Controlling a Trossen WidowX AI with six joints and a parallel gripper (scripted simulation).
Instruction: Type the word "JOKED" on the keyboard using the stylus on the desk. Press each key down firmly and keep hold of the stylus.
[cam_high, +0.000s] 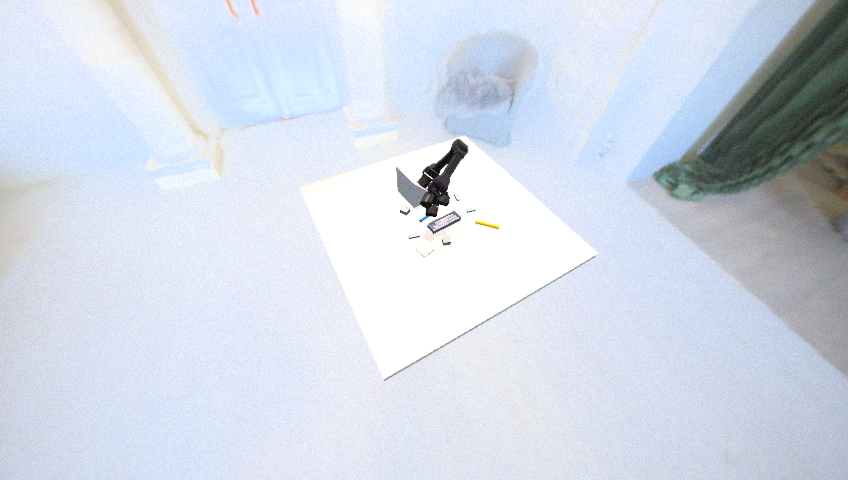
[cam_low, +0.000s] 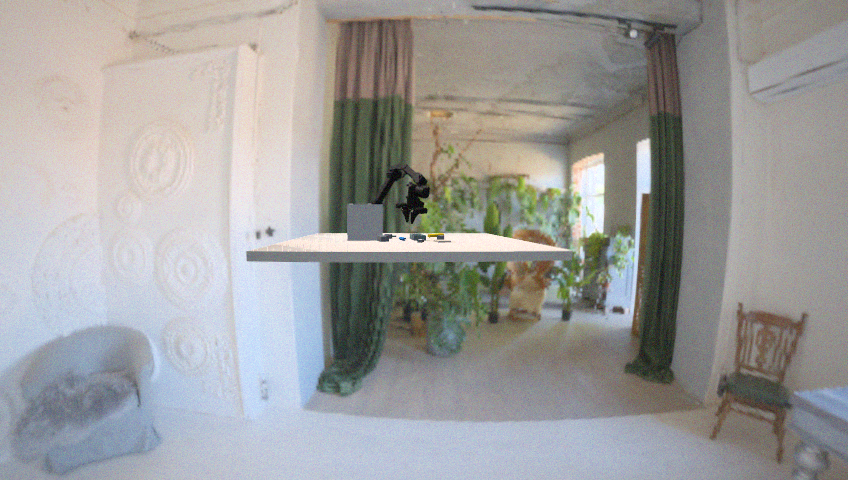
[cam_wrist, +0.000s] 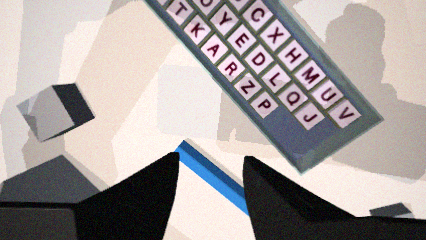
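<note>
Right now the blue stylus is 30 mm behind my gripper tip, 70 mm to the right of it and 80 mm below it. From my gripper tip the other things lie so: J key (50 mm ahead, 30 mm to the right, 80 mm below); yellow stick (180 mm ahead, 260 mm to the left, 80 mm below); beige pad (160 mm ahead, 150 mm to the right, 90 mm below).
</note>
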